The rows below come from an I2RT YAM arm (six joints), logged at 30 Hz.
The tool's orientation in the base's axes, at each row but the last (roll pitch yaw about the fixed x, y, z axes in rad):
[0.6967, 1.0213, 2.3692]
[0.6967, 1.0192, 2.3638]
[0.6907, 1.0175, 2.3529]
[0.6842, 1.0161, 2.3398]
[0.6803, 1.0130, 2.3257]
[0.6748, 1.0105, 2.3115]
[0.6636, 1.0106, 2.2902]
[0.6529, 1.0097, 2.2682]
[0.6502, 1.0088, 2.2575]
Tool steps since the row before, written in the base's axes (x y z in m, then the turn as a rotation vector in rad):
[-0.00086, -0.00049, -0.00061, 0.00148, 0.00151, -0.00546]
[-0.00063, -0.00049, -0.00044, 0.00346, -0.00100, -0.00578]
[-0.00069, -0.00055, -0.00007, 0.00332, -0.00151, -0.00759]
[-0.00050, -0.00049, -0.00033, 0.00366, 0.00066, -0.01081]
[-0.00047, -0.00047, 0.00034, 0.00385, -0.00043, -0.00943]
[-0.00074, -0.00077, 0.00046, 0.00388, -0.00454, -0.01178]
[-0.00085, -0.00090, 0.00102, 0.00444, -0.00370, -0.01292]
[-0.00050, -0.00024, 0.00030, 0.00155, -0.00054, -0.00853]
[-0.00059, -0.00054, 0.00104, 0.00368, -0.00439, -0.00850]
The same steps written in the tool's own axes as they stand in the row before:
[0.00066, 0.00067, -0.00068, 0.00465, -0.00345, -0.00083]
[0.00043, 0.00052, -0.00062, 0.00326, -0.00499, -0.00329]
[0.00011, 0.00070, -0.00052, 0.00467, -0.00539, -0.00449]
[0.00028, 0.00043, -0.00058, 0.00810, -0.00711, -0.00382]
[-0.00030, 0.00062, -0.00029, 0.00644, -0.00667, -0.00425]
[-0.00043, 0.00095, -0.00052, 0.00681, -0.00691, -0.00896]
[-0.00093, 0.00124, -0.00041, 0.00791, -0.00792, -0.00866]
[-0.00018, 0.00059, -0.00011, 0.00647, -0.00415, -0.00404]
[-0.00090, 0.00095, -0.00007, 0.00414, -0.00573, -0.00743]

